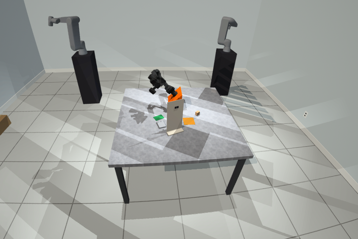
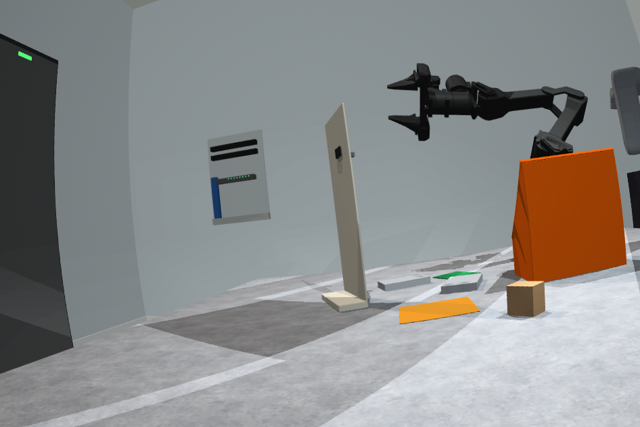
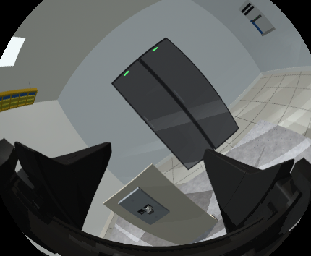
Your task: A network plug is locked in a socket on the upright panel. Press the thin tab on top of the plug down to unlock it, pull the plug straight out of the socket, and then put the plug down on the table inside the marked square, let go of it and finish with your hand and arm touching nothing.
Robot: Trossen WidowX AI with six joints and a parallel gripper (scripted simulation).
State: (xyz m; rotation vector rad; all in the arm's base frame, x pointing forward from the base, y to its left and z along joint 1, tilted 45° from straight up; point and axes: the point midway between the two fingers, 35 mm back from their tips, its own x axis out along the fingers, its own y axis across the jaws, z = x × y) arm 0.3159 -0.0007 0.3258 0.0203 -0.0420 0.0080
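The grey network plug lies 15 cm to the left of my gripper tip, 13 cm below it and 11 cm ahead of it. The rest, counted from my gripper tip: orange marked square: 42 cm below, 34 cm to the left, 1 cm behind; then beige panel: 25 cm below, 16 cm to the left, 13 cm ahead; then brown cube: 46 cm to the left, 40 cm below, 12 cm behind.
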